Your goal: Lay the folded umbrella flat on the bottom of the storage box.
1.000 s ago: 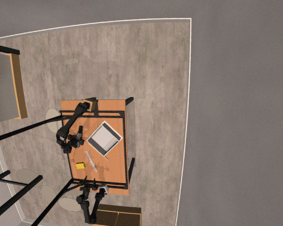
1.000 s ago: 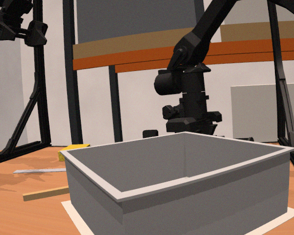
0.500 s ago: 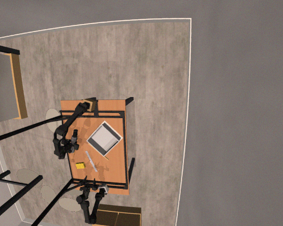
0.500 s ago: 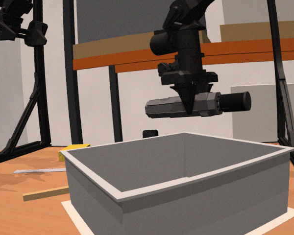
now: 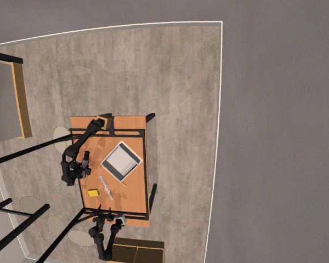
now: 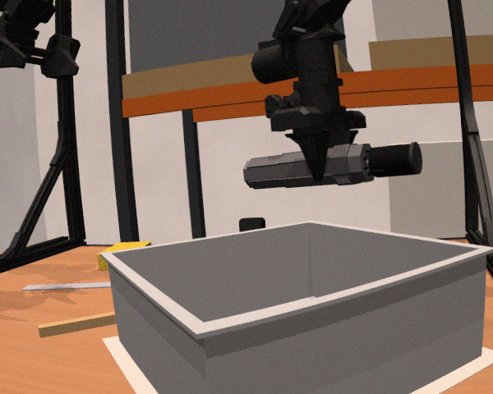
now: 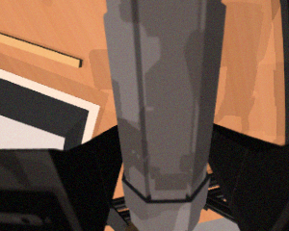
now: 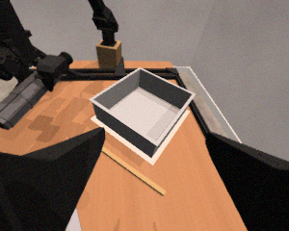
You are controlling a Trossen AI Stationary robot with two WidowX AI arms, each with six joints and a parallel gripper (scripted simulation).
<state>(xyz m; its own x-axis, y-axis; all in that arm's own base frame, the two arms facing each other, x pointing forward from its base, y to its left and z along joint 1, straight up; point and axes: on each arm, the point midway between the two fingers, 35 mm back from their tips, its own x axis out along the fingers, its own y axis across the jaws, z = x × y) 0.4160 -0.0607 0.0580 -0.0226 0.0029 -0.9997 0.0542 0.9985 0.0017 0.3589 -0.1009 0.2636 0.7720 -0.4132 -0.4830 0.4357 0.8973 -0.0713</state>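
The storage box is 30 cm ahead of my left hand, 1 cm to the right of it and 12 cm below it. Round my left hand: folded umbrella: 2 cm below; then thin wooden stick: 20 cm ahead, 19 cm to the right, 17 cm below; then metal ruler: 8 cm ahead, 33 cm to the right, 17 cm below.
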